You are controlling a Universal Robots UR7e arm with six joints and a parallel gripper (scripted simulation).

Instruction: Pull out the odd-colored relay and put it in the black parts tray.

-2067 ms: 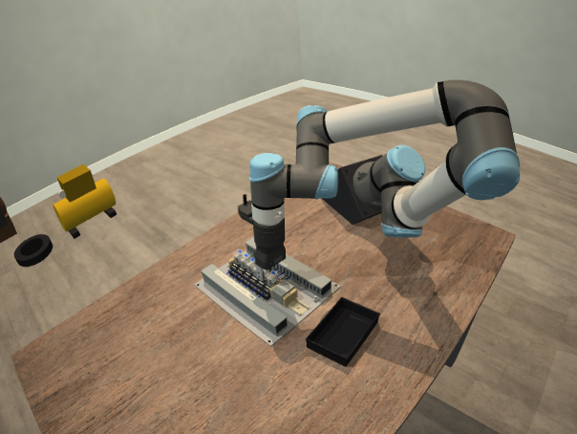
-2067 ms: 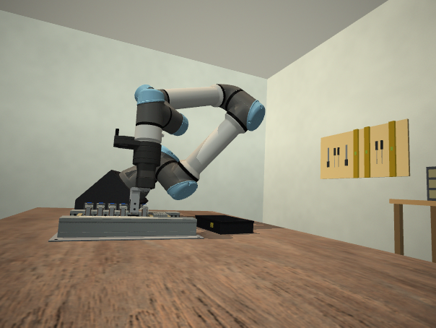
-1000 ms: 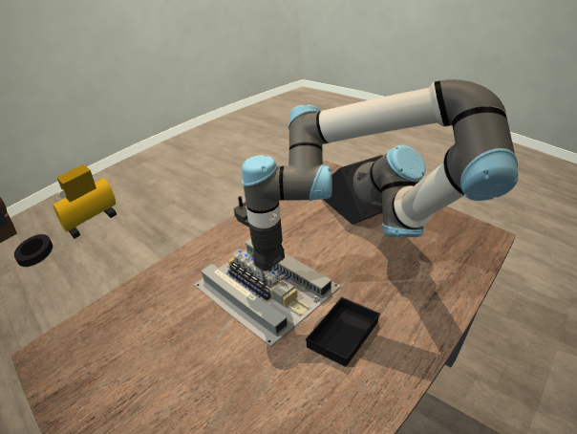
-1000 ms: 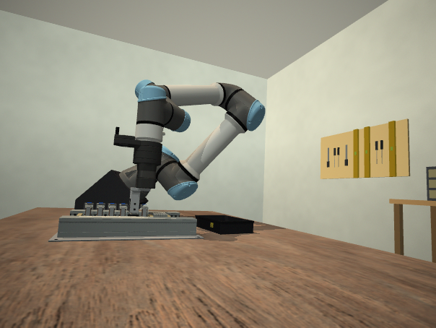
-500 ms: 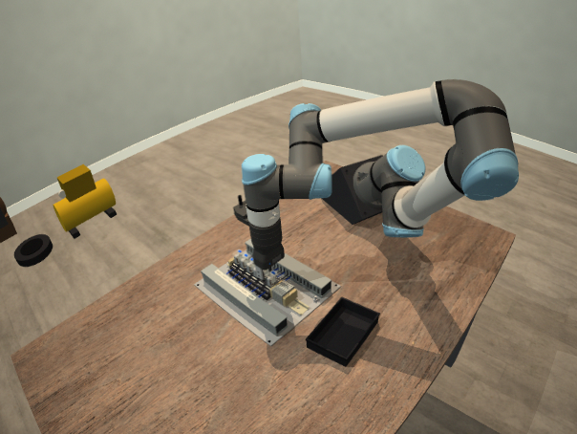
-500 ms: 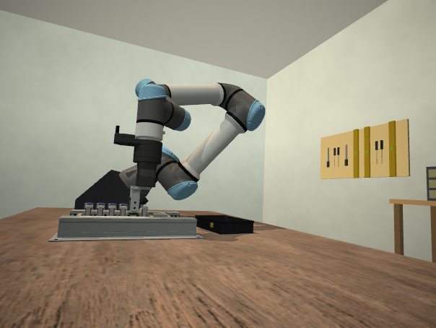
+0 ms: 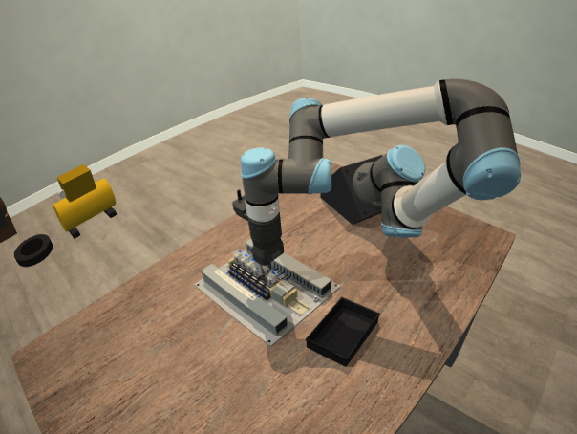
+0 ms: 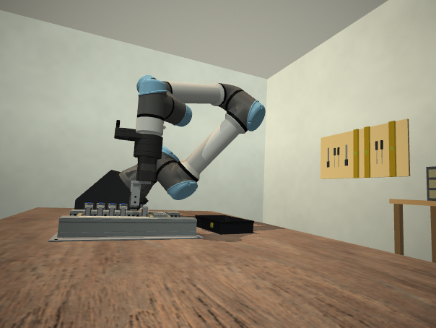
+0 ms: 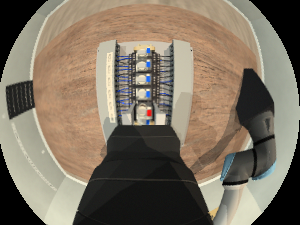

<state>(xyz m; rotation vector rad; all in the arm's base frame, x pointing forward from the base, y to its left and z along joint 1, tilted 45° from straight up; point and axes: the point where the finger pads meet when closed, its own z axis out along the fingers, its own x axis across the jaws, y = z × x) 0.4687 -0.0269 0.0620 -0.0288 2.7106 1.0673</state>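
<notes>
The grey relay panel lies 6 cm below my hand and 1 cm to the right of it. Round my hand: black parts tray: 26 cm to the left, 7 cm below, 3 cm behind; then red-button relay: 1 cm below.
</notes>
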